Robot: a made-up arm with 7 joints.
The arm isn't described. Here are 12 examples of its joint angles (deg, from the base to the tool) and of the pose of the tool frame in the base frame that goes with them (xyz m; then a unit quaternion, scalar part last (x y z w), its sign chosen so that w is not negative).
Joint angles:
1: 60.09 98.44 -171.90 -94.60 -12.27 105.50 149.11
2: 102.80 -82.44 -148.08 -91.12 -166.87 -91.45 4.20
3: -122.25 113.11 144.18 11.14 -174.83 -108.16 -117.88
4: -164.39 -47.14 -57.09 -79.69 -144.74 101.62 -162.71
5: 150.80 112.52 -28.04 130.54 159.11 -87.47 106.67
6: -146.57 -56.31 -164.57 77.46 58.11 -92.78 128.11
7: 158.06 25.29 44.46 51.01 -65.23 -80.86 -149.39
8: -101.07 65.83 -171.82 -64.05 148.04 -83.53 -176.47
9: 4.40 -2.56 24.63 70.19 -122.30 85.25 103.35
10: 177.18 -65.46 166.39 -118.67 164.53 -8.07 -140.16
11: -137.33 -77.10 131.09 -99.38 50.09 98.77 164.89
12: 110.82 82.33 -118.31 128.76 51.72 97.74 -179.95
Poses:
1: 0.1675 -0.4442 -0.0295 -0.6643 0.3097 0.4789 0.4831
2: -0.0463 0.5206 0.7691 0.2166 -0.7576 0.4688 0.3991
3: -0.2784 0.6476 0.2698 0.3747 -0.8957 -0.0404 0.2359
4: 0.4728 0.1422 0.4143 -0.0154 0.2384 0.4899 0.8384
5: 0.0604 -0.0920 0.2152 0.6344 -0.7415 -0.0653 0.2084
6: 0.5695 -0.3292 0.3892 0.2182 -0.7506 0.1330 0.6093
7: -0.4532 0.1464 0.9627 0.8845 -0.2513 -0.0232 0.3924
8: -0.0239 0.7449 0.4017 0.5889 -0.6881 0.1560 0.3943
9: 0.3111 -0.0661 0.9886 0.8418 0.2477 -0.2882 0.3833
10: -0.0239 -0.1060 0.8464 -0.9010 0.1761 -0.3486 0.1890
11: 0.0681 -0.5217 0.5926 -0.0239 -0.5277 -0.8034 0.2746
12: 0.1761 -0.1905 0.3606 0.1298 -0.0499 0.2263 0.9641
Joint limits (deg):
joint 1: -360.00..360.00
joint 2: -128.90..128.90
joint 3: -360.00..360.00
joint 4: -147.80..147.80
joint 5: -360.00..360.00
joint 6: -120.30..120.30
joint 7: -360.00..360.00
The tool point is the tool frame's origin. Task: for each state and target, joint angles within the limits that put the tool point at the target. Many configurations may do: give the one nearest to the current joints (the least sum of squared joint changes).
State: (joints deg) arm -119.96 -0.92 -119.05 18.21 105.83 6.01 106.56
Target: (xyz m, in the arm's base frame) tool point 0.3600 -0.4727 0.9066
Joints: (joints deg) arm -152.25 -18.17 -141.45 56.45 107.13 -8.89 106.56
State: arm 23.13 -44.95 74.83 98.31 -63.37 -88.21 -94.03
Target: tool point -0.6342 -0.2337 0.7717
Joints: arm 11.75 -51.07 76.55 58.31 -52.82 -62.43 -94.03
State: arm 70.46 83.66 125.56 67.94 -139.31 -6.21 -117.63
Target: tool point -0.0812 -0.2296 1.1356
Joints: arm 67.40 44.86 155.89 56.29 -137.62 -9.14 -117.63
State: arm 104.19 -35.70 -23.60 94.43 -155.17 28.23 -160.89
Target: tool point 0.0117 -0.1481 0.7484
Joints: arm 107.46 -57.67 -8.64 133.76 -155.10 20.92 -160.89
